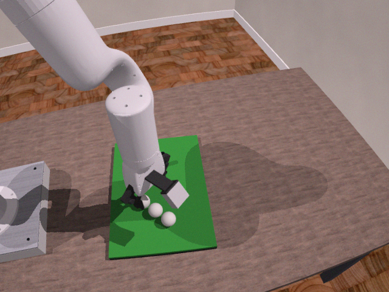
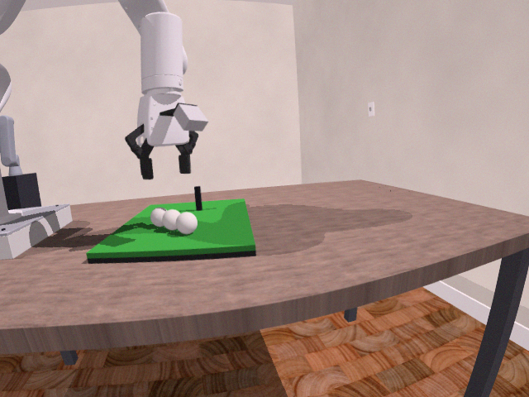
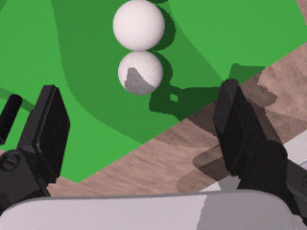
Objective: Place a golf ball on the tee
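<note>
Right now my hand is 10 cm above the white golf ball. Also, from my hand: green mat (14 cm to the left, 12 cm below, 2 cm ahead).
</note>
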